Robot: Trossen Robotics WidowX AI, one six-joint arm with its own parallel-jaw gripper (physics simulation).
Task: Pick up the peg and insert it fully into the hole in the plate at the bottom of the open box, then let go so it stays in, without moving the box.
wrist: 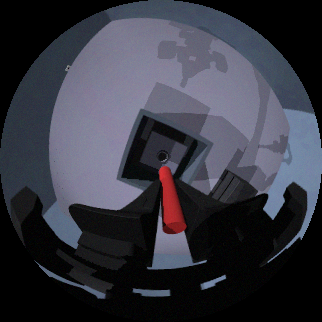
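Note:
A box and a red peg appear in the picture, along with the gripper.

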